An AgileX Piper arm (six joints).
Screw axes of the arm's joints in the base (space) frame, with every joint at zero. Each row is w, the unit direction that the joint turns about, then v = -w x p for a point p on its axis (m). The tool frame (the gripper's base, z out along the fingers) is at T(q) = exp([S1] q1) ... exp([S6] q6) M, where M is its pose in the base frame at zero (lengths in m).
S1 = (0, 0, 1, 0, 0, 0)
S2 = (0, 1, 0, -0.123, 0, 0)
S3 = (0, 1, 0, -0.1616, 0, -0.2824)
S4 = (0.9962, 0, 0.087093, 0, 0.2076, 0)
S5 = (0, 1, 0, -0.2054, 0, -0.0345)
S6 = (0.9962, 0, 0.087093, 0, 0.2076, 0)
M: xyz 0.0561 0 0.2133 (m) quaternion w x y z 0.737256 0 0.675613 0
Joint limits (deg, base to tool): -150..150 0..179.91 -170..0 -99.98..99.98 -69.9..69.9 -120..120
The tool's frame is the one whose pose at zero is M.
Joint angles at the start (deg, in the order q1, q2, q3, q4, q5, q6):
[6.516 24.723 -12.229 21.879 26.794 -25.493]
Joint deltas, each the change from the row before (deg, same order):
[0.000 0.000 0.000 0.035 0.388 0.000]
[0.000 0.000 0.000 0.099 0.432 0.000]
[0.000 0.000 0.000 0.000 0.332 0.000]
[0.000 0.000 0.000 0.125 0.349 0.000]
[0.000 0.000 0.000 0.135 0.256 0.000]
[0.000 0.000 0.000 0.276 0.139 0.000]
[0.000 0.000 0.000 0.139 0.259 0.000]
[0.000 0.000 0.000 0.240 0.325 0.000]
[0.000 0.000 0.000 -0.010 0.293 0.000]
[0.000 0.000 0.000 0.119 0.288 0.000]
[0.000 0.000 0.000 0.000 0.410 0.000]
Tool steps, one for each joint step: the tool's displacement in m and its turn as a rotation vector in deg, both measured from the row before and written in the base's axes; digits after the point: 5 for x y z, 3 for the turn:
[-0.00037 0.00019 -0.00046 0.012 0.364 0.139]
[-0.00041 0.00025 -0.00049 0.073 0.412 0.147]
[-0.00032 0.00014 -0.00040 -0.019 0.308 0.123]
[-0.00034 0.00023 -0.00038 0.103 0.337 0.114]
[-0.00025 0.00020 -0.00026 0.119 0.252 0.078]
[-0.00015 0.00025 -0.00008 0.264 0.160 0.017]
[-0.00026 0.00021 -0.00026 0.123 0.255 0.081]
[-0.00033 0.00031 -0.00031 0.219 0.327 0.094]
[-0.00029 0.00012 -0.00034 -0.026 0.269 0.114]
[-0.00029 0.00021 -0.00030 0.102 0.278 0.096]
[-0.00041 0.00017 -0.00047 -0.022 0.377 0.159]

